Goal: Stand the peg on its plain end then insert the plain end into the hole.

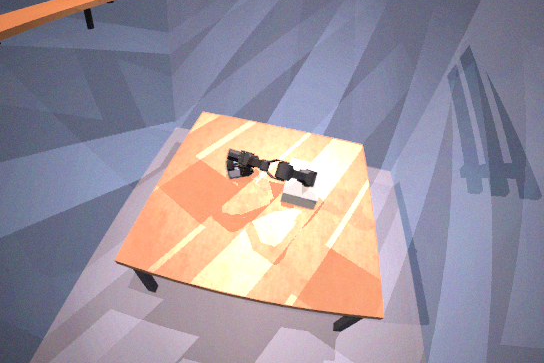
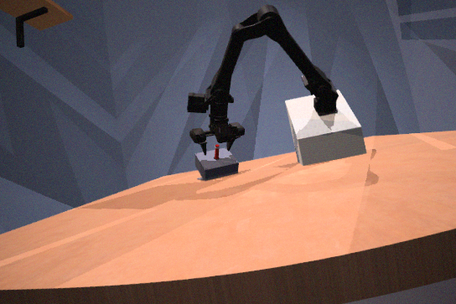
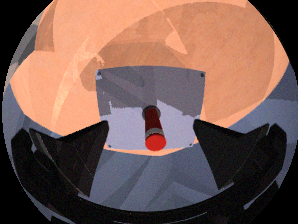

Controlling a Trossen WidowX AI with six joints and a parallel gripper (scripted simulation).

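The red peg lies 1 cm to the left of my gripper tip and 1 cm above it. Round my gripper tip: blue-grey sloped panel: 4 cm below, 2 cm to the right, 1 cm ahead.
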